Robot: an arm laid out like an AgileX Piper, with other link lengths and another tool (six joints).
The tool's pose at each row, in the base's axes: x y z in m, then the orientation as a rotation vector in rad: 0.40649, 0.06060, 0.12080, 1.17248, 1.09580, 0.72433; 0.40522, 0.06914, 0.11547, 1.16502, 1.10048, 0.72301; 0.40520, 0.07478, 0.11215, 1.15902, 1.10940, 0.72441; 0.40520, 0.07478, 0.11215, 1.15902, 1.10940, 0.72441; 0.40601, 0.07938, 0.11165, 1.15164, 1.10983, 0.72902; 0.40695, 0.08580, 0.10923, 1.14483, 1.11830, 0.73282; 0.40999, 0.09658, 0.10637, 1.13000, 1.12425, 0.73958; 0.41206, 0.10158, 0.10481, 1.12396, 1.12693, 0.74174; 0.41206, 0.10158, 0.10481, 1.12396, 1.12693, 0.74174; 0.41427, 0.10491, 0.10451, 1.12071, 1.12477, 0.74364; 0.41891, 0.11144, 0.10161, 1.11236, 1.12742, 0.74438; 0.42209, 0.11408, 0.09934, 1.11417, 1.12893, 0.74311; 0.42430, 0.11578, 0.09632, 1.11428, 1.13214, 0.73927
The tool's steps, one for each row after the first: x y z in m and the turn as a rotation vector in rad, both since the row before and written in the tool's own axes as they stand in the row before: 0.00875, -0.00290, -0.00424, -0.00307, 0.00338, -0.00645; 0.00602, -0.00161, -0.00202, -0.00082, 0.00789, -0.00534; 0.00000, 0.00000, 0.00000, 0.00000, 0.00000, 0.00000; 0.00454, 0.00090, -0.00080, -0.00674, 0.00360, -0.00125; 0.00679, -0.00039, -0.00130, -0.00233, 0.00901, -0.00406; 0.01152, 0.00066, -0.00067, -0.01036, 0.00963, -0.00575; 0.00562, 0.00017, 0.00036, -0.00390, 0.00380, -0.00279; 0.00000, 0.00000, 0.00000, 0.00000, 0.00000, 0.00000; 0.00376, 0.00088, 0.00107, -0.00401, -0.00021, 0.00010; 0.00819, -0.00045, 0.00232, -0.00517, 0.00326, -0.00495; 0.00404, -0.00113, 0.00215, 0.00244, 0.00023, -0.00028; 0.00314, -0.00219, 0.00149, 0.00279, 0.00027, -0.00339
